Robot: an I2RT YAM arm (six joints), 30 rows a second.
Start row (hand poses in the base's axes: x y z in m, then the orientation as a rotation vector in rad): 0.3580, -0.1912, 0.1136, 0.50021, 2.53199, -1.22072
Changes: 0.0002, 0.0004, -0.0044, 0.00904, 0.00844, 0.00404; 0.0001, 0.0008, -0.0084, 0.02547, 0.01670, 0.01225; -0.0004, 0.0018, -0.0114, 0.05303, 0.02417, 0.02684; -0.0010, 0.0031, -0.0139, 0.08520, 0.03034, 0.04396; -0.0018, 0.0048, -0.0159, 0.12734, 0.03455, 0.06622; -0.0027, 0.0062, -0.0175, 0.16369, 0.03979, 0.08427; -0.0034, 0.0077, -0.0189, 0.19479, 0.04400, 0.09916; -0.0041, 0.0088, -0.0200, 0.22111, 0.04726, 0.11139
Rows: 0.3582, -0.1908, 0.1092, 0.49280, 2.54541, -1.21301; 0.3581, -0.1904, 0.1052, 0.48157, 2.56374, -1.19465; 0.3576, -0.1894, 0.1022, 0.46466, 2.58872, -1.15975; 0.3570, -0.1881, 0.0997, 0.44588, 2.61505, -1.11718; 0.3562, -0.1864, 0.0977, 0.42322, 2.64512, -1.05883; 0.3553, -0.1850, 0.0961, 0.40416, 2.67147, -1.00920; 0.3546, -0.1835, 0.0947, 0.38858, 2.69309, -0.96640; 0.3539, -0.1824, 0.0936, 0.37593, 2.71062, -0.92990
